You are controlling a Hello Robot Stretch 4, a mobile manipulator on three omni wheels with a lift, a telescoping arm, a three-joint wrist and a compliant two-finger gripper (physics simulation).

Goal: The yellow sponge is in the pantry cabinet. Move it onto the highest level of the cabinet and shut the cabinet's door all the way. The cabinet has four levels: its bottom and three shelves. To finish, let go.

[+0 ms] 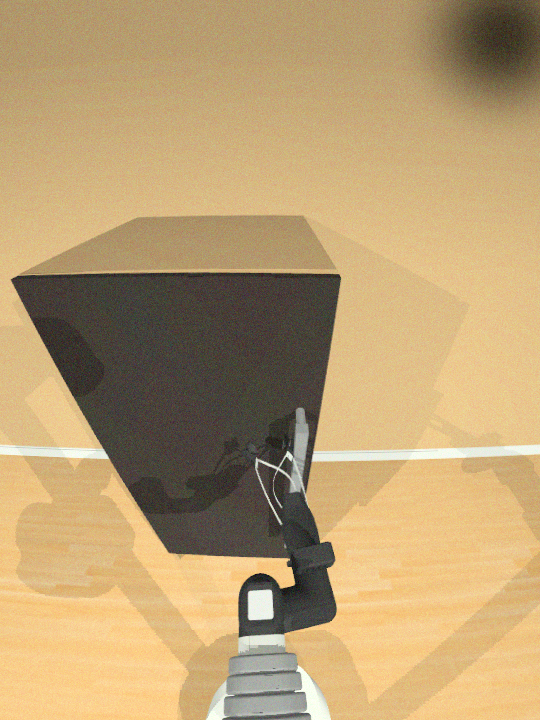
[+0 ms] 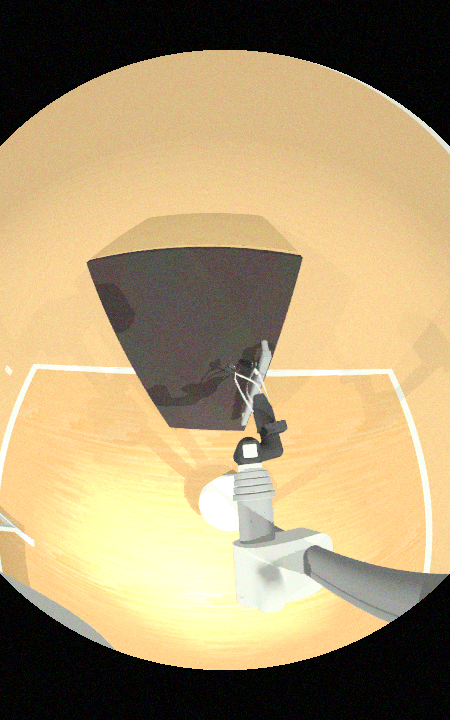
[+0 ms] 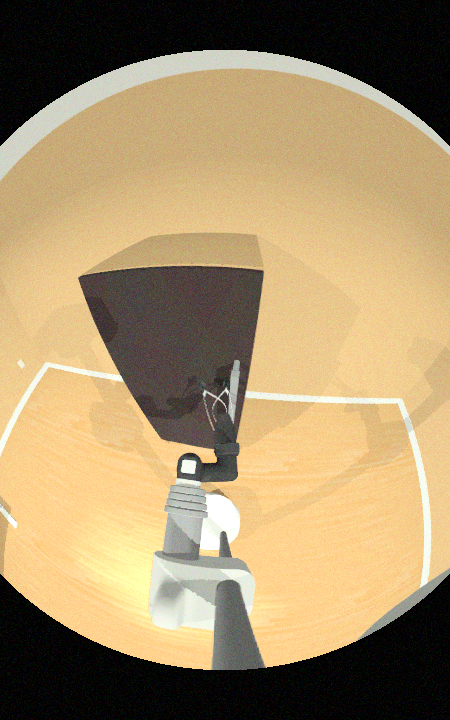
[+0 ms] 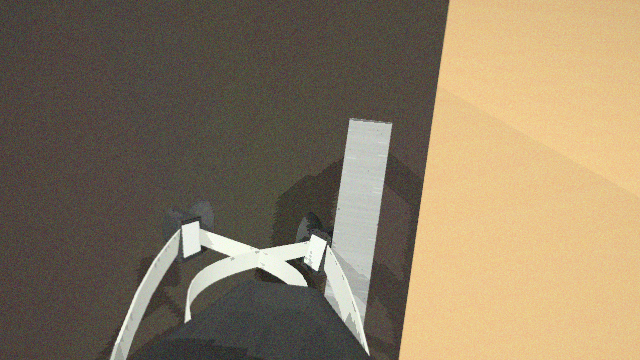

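Where they show: gripper, fingertip midpoint: (image 1: 266, 439) (image 2: 239, 360) (image 3: 212, 378) (image 4: 256, 226); robot's base at its link origin: (image 2: 228, 501) (image 3: 209, 519).
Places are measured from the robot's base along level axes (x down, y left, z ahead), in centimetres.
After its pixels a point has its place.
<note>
The pantry cabinet, with a light wooden top (image 1: 220, 244) {x -137.2, y 7.7, z 73.4 cm} (image 2: 196, 230) {x -137.2, y 12.8, z 72.0 cm} (image 3: 206, 249) {x -137.2, y 2.6, z 71.9 cm}, stands ahead. Its dark door (image 1: 174, 348) {x -123.1, y 15.9, z 54.4 cm} (image 2: 196, 307) {x -119.8, y 12.3, z 54.2 cm} (image 3: 175, 318) {x -121.8, y 9.4, z 54.0 cm} (image 4: 150, 100) {x -108.9, y 10.6, z 54.1 cm} covers the front and looks flush with the top's front edge; a very small gap cannot be ruled out. A long grey upright handle (image 1: 299, 447) {x -103.2, y -8.1, z 45.8 cm} (image 2: 265, 356) {x -107.8, y -7.9, z 45.9 cm} (image 3: 234, 382) {x -105.0, y -8.6, z 45.8 cm} (image 4: 362, 190) {x -103.8, y -8.5, z 45.8 cm} is near the door's right edge. My gripper (image 1: 269, 447) {x -100.0, y -1.3, z 50.6 cm} (image 2: 241, 366) {x -100.0, y -1.3, z 50.6 cm} (image 3: 214, 387) {x -100.0, y -1.3, z 50.6 cm} (image 4: 256, 226) {x -100.0, y -1.3, z 50.6 cm} is open and empty, in front of the door, its right fingertip close beside the handle's left side. The yellow sponge does not show; the cabinet's inside is hidden.
A white line (image 1: 406, 454) {x -2.8, y -91.5, z 108.9 cm} (image 2: 329, 372) {x -2.2, y -114.2, z 108.0 cm} (image 3: 318, 398) {x -3.4, y -95.4, z 108.7 cm} crosses the wooden floor on both sides of the cabinet. Shadows of the arm and gripper fall on the door and the floor. My arm (image 2: 256, 520) {x -109.5, y 0.3, z 2.4 cm} (image 3: 183, 533) {x -109.5, y -0.5, z 3.1 cm} reaches forward from below.
</note>
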